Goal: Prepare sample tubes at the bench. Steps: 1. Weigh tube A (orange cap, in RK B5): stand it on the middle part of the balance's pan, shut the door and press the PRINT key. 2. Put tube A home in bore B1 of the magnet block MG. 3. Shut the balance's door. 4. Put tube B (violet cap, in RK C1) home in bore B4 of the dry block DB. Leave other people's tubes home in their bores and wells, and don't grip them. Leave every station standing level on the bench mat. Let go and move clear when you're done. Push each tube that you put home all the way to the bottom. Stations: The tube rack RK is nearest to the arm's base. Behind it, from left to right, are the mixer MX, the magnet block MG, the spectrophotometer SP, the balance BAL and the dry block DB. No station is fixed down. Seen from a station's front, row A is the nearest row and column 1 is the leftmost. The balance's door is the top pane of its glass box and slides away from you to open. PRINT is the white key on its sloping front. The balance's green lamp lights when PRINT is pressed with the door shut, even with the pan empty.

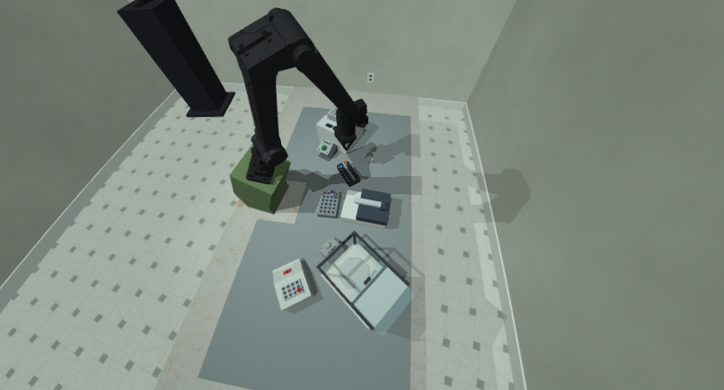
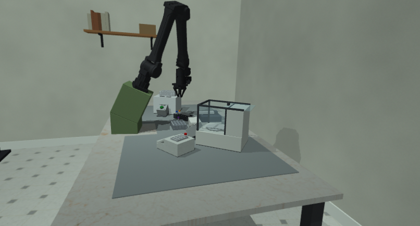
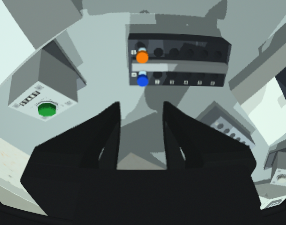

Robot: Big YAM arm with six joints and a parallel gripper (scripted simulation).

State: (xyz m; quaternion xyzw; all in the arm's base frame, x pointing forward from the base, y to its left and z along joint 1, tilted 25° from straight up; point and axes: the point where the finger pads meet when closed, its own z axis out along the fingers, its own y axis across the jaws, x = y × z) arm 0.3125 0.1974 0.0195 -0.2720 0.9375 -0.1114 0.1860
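The balance door lies 110 mm ahead of my hand, 600 mm to the right of it and 50 mm above it. Round my hand: magnet block MG 10 mm ahead, 50 mm to the right, 140 mm below; then tube B 60 mm behind, 170 mm to the right, 130 mm below; then blue-capped tube 30 mm behind, 20 mm to the right, 130 mm below.
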